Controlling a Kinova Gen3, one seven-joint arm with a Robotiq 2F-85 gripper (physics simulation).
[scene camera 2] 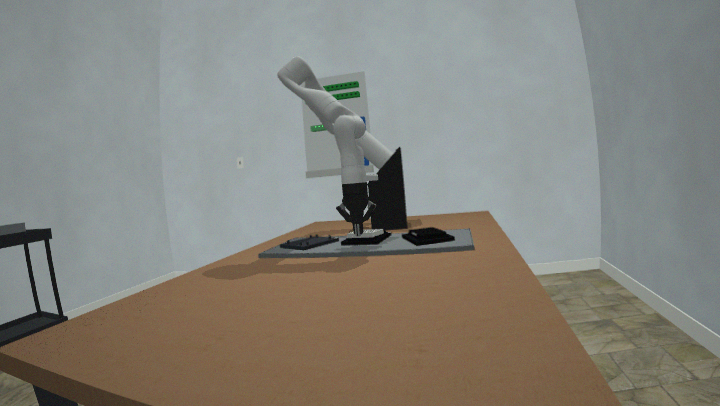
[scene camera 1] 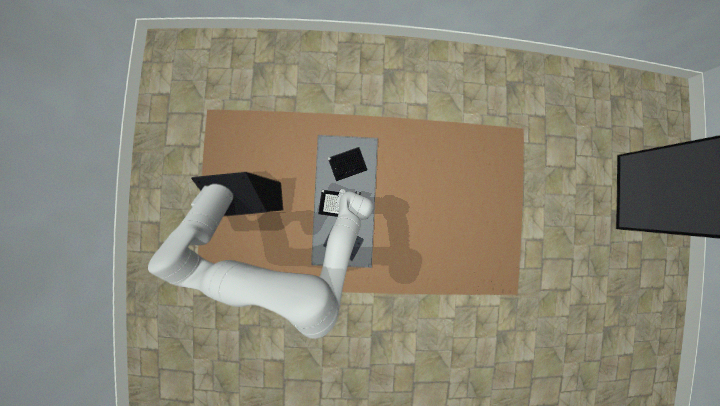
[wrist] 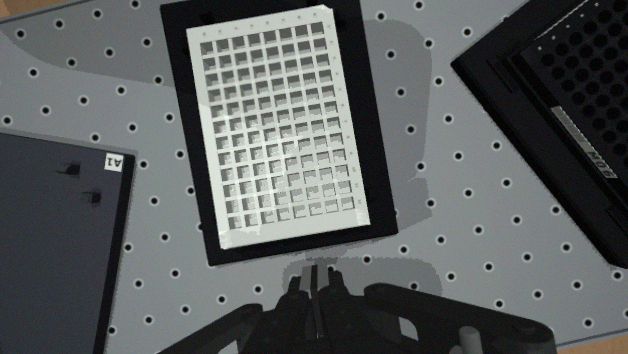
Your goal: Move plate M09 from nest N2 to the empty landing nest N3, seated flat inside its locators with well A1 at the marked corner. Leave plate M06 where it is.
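Observation:
Plate M09 (scene camera 1: 330, 203) (scene camera 2: 367, 233) (wrist: 280, 125), white with square wells, lies in the black nest N2 (scene camera 2: 356, 242) (wrist: 379, 200). Whether it is fully seated is unclear. My gripper (scene camera 2: 357, 233) (wrist: 317, 282) is shut and empty, fingers down, just past N2's near short side in the wrist view. The arm hides it in scene camera 1. The dark landing nest N3 (scene camera 1: 357, 247) (scene camera 2: 308, 242) (wrist: 55, 240) bears no plate; its A1 label (wrist: 113, 162) shows at a corner. Black plate M06 (scene camera 1: 347, 163) (scene camera 2: 427, 233) (wrist: 595, 75) rests in its own nest (wrist: 500, 95).
The nests stand on a grey perforated board (scene camera 1: 347, 141) (scene camera 2: 458, 244) (wrist: 465, 300) on the brown table (scene camera 1: 443, 201) (scene camera 2: 327, 322). N3 has small upright locators. The black pedestal (scene camera 1: 257, 194) (scene camera 2: 393, 196) stands behind the board. A black cart (scene camera 2: 45, 234) stands beside the table.

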